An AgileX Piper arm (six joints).
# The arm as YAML. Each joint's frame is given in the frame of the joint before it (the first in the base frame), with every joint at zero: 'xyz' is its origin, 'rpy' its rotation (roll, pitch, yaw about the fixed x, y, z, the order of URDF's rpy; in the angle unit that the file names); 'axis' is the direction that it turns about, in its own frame. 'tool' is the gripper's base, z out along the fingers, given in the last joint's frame.
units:
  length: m
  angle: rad
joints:
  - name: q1
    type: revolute
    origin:
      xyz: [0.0, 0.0, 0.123]
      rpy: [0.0, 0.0, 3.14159]
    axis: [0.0, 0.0, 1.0]
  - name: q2
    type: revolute
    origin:
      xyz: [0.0, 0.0, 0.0]
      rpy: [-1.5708, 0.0, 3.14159]
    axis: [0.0, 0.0, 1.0]
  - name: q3
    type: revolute
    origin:
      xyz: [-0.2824, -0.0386, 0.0]
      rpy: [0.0, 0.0, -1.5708]
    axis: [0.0, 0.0, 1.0]
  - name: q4
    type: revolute
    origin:
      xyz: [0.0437, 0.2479, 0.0]
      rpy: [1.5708, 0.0, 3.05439]
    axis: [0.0, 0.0, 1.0]
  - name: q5
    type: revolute
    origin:
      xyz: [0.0, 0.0, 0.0]
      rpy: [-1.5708, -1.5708, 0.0]
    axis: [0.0, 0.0, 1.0]
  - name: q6
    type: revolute
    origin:
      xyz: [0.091, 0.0, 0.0]
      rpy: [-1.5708, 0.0, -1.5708]
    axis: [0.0, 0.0, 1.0]
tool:
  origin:
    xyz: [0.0, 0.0, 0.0]
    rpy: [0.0, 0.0, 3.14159]
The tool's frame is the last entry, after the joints.
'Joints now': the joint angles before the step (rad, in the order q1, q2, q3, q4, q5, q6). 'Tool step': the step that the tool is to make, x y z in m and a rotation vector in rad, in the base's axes. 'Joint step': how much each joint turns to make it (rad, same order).
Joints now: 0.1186 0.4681 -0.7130 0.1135 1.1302 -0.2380
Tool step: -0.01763 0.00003 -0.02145 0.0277 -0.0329 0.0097
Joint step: 0.0003 -0.1183 0.0973 0.0268 -0.0146 -0.0032
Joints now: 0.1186 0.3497 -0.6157 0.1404 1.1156 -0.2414
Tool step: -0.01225 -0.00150 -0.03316 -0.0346 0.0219 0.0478
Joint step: 0.0323 -0.1025 0.1227 -0.0126 0.0094 -0.0268
